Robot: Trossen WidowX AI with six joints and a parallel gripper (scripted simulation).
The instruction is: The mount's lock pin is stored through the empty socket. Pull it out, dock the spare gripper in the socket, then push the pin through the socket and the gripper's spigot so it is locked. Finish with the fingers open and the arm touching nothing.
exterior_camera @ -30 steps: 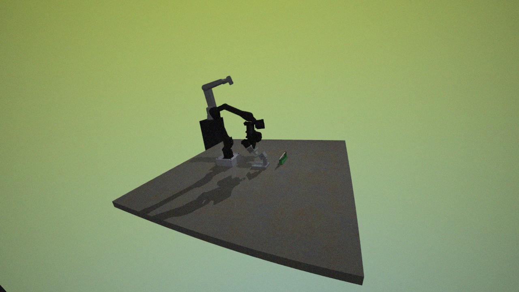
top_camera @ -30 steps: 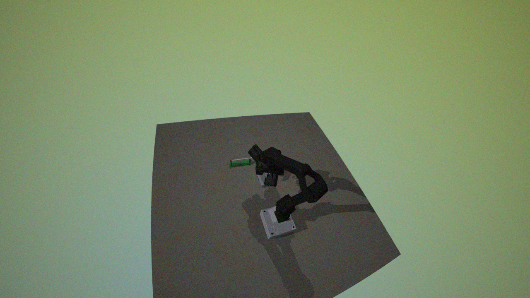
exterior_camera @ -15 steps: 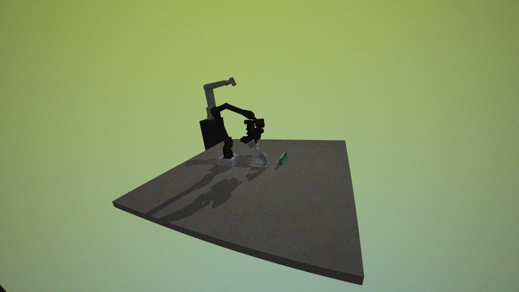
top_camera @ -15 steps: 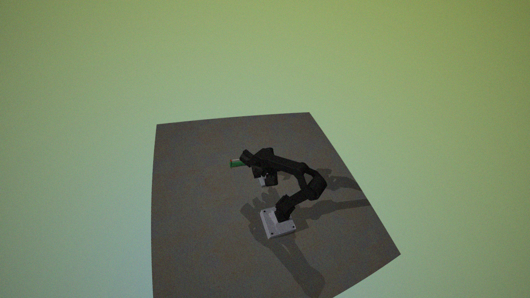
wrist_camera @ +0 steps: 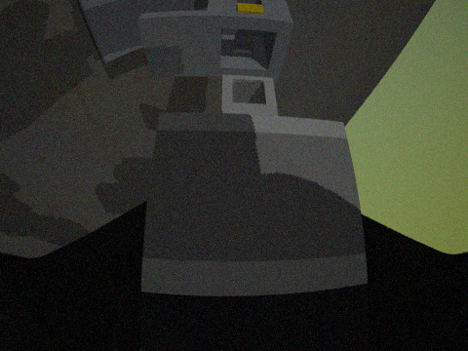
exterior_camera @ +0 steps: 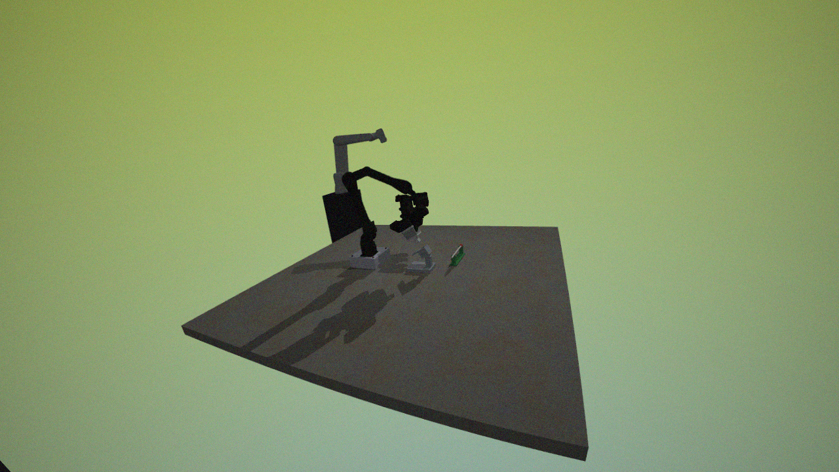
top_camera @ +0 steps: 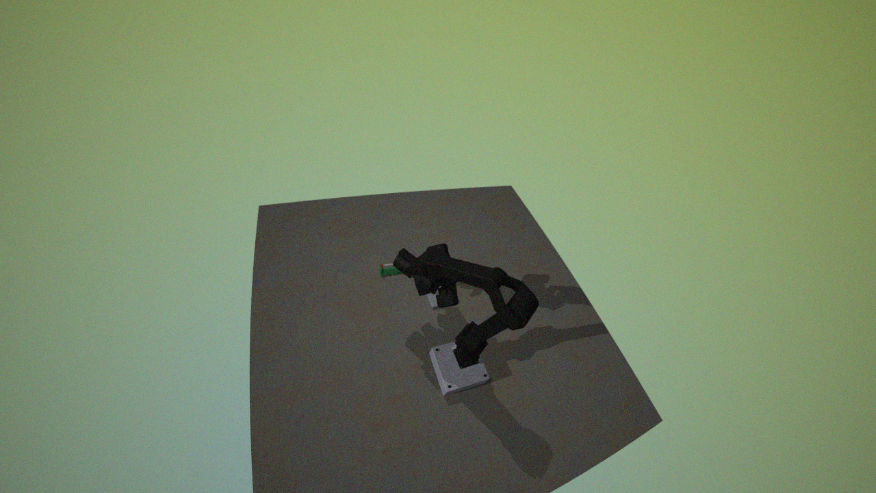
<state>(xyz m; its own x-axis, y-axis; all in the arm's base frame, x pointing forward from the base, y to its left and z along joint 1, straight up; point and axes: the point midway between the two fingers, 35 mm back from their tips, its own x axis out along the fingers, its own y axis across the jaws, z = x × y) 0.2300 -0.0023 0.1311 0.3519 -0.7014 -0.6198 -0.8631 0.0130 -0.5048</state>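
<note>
My gripper tip is now 160 mm short of the green cradle, 140 mm above it and 130 mm to the right of it. Also, from my gripper tip: socket (110 mm below, 40 mm ahead, 10 mm to the left); spare gripper (10 mm to the left, 10 mm above).
</note>
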